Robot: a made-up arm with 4 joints.
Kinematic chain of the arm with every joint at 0, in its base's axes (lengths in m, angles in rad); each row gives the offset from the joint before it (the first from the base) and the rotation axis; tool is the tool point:
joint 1: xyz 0 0 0.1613 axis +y
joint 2: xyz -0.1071 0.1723 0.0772 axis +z
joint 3: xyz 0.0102 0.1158 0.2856 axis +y
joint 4: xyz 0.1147 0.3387 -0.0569 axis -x
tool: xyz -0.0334 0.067 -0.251
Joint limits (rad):
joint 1: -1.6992..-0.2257
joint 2: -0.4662..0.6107
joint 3: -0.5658..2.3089
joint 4: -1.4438..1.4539
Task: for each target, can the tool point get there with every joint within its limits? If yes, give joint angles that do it. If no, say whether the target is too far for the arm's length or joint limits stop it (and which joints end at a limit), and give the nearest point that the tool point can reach.
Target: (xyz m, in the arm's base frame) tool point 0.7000 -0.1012 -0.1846
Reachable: no: joint limits stop it (at a limit: joint 1, joint 2) | nearest point 0.2147 0.4021 0.3420 | short by 0.875 m
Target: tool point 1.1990 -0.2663 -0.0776
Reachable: no: too far | nearest point 0.2518 0.4184 0.3670 | short by 1.250 m
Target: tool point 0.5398 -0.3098 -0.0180
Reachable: no: joint limits stop it (at a limit: joint 1, joint 2) | nearest point 0.1826 0.3466 0.3825 | short by 0.848 m
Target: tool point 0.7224 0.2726 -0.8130
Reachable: no: too far | nearest point -0.0353 0.4703 -0.3917 | short by 0.889 m
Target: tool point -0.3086 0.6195 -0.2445
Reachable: yes | joints -1.4820 0.0459 1.5388 0.2334
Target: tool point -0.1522 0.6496 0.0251
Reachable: yes | joints -1.1218 0.5298 -0.2620 0.2660
